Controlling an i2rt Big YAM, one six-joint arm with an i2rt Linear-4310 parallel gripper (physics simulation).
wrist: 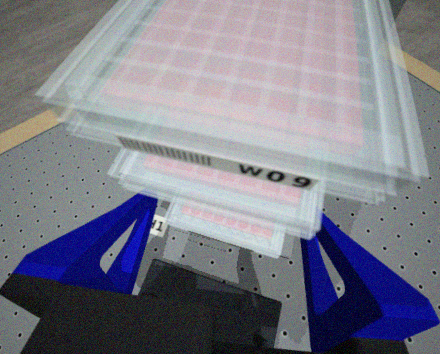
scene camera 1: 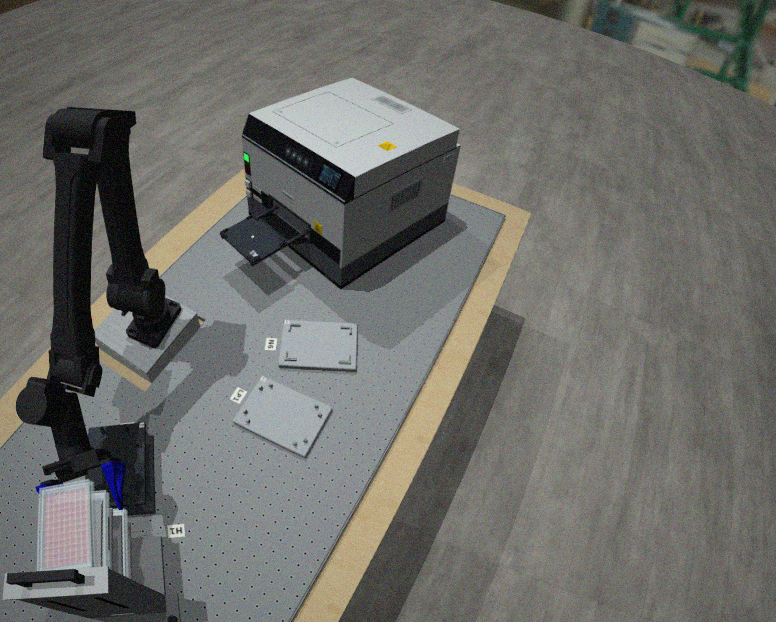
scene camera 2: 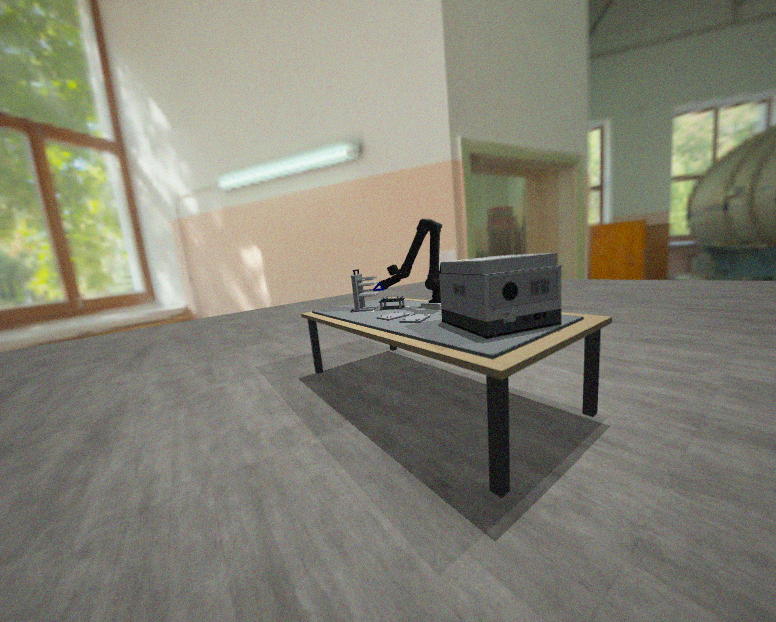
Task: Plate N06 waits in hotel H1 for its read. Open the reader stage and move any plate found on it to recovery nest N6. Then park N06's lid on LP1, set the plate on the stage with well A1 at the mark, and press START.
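Hotel H1 holds several lidded pink plates on its levels. The top plate is labelled W09. A middle plate and a lower plate show beneath it; their labels are not readable, so I cannot tell which is N06. My gripper is open and empty, its blue fingers to either side of the lower plates in the wrist view. The reader stage is out and bare. Nest N6 and lid park LP1 hold nothing.
The reader stands at the table's far end, with a green light and small buttons on its front. A dark low stand is in front of the hotel, beneath the gripper. The arm base is at the table's side.
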